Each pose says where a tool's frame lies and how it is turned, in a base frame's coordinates. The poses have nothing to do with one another.
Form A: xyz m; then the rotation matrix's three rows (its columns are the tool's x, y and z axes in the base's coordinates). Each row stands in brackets.
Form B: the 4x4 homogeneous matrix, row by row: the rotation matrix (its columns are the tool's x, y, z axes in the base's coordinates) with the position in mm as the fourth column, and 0 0 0 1 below. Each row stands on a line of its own. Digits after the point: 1 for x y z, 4 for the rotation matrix.
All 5 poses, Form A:
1: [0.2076 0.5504 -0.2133], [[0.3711 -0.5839 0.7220], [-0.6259 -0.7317 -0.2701], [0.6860 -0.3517 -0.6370]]
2: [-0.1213 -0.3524 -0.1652], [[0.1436 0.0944 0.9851], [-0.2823 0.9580 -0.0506], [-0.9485 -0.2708 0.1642]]
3: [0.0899 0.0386 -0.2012], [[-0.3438 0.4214 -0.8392], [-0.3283 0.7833 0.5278], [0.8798 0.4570 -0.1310]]
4: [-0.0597 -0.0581 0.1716], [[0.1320 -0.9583 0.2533], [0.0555 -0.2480 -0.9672], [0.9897 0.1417 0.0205]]
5: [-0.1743 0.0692 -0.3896], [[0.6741 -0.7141 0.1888], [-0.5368 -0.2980 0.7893], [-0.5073 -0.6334 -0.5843]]
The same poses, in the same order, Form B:
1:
0.3711 -0.5839 0.7220 207.6
-0.6259 -0.7317 -0.2701 550.4
0.6860 -0.3517 -0.6370 -213.3
0 0 0 1

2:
0.1436 0.0944 0.9851 -121.3
-0.2823 0.9580 -0.0506 -352.4
-0.9485 -0.2708 0.1642 -165.2
0 0 0 1

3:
-0.3438 0.4214 -0.8392 89.9
-0.3283 0.7833 0.5278 38.6
0.8798 0.4570 -0.1310 -201.2
0 0 0 1

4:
0.1320 -0.9583 0.2533 -59.7
0.0555 -0.2480 -0.9672 -58.1
0.9897 0.1417 0.0205 171.6
0 0 0 1

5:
0.6741 -0.7141 0.1888 -174.3
-0.5368 -0.2980 0.7893 69.2
-0.5073 -0.6334 -0.5843 -389.6
0 0 0 1

